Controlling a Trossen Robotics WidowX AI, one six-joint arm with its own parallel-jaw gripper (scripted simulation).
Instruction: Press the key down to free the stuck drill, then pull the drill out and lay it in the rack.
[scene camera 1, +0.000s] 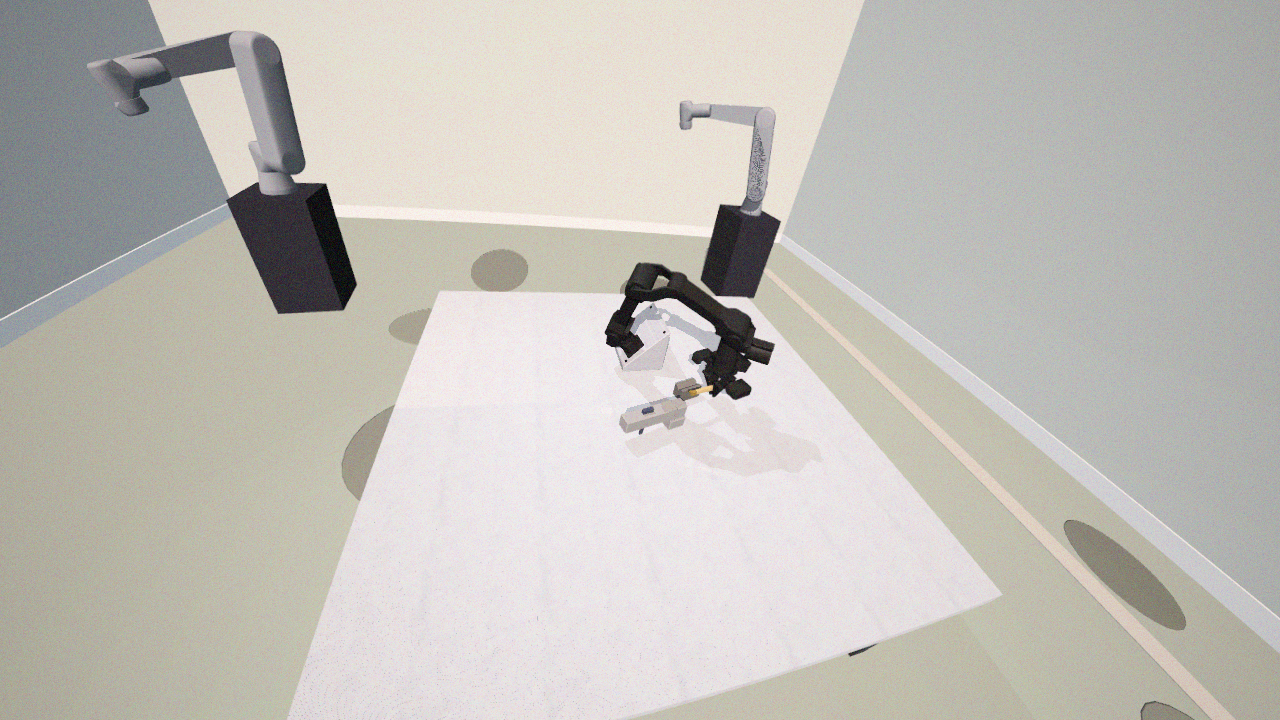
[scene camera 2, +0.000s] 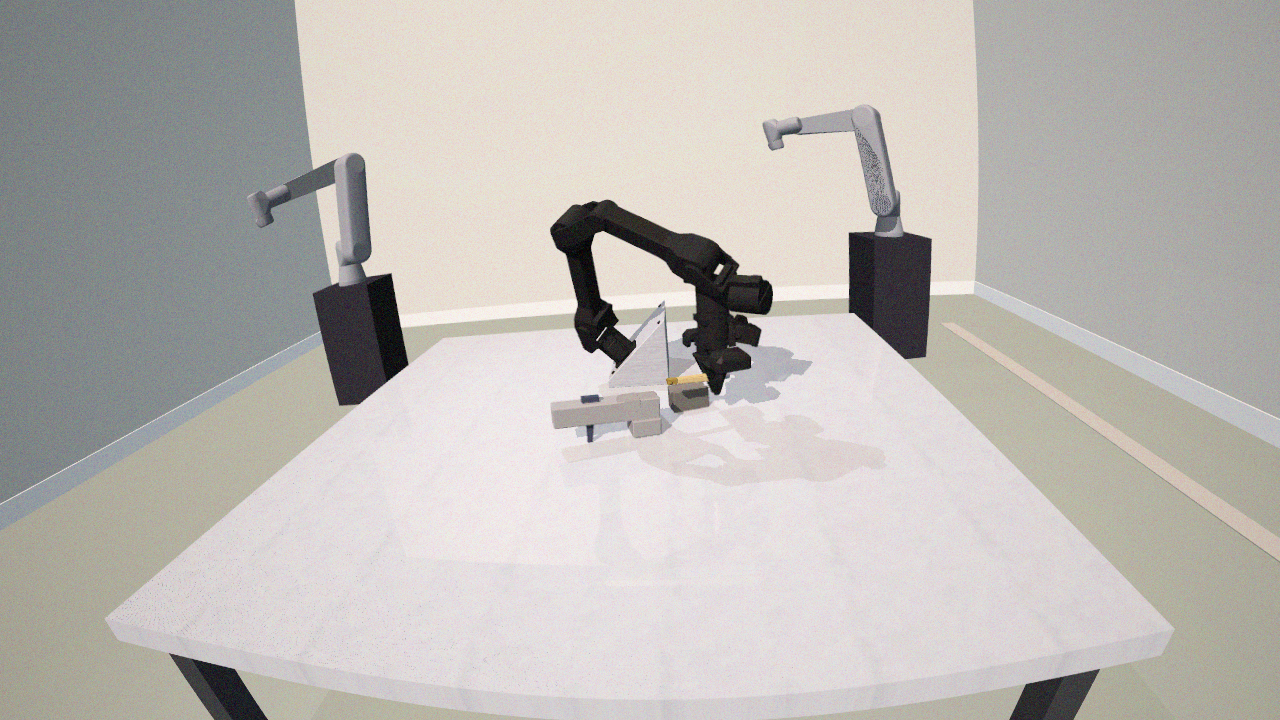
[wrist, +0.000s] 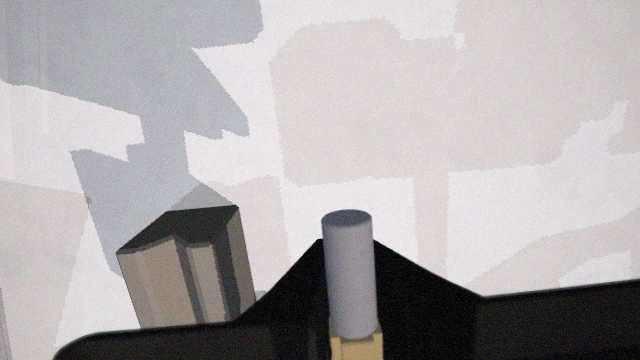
Path:
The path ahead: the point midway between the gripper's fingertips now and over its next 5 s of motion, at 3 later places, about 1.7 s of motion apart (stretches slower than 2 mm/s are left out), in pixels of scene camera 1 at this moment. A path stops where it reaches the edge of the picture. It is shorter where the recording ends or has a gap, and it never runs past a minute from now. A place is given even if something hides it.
The gripper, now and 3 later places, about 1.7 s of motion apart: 712, 395; 706, 379; 700, 388; 714, 368

